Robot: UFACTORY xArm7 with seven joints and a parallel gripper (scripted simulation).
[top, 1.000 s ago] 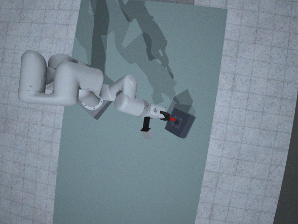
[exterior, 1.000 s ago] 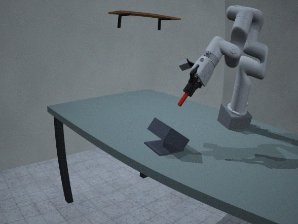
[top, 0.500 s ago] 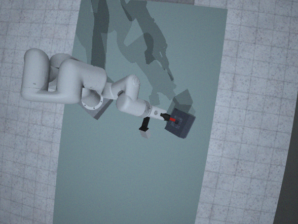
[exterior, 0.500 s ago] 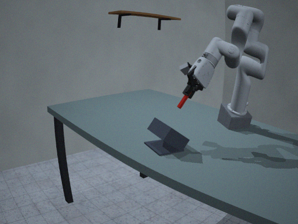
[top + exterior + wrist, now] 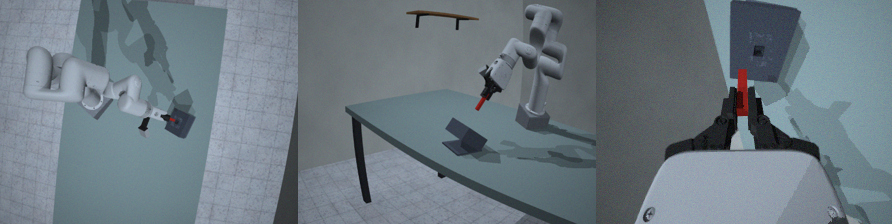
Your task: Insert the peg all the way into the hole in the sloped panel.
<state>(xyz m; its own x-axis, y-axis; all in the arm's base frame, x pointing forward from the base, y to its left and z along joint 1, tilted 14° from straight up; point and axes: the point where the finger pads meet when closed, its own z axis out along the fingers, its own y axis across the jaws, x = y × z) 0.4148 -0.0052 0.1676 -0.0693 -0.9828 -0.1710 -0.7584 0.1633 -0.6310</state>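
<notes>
The dark base plate lies 21 cm below my hand, 9 cm ahead of it and 2 cm to the right of it. Round my hand: red peg 3 cm below, 2 cm ahead.
</notes>
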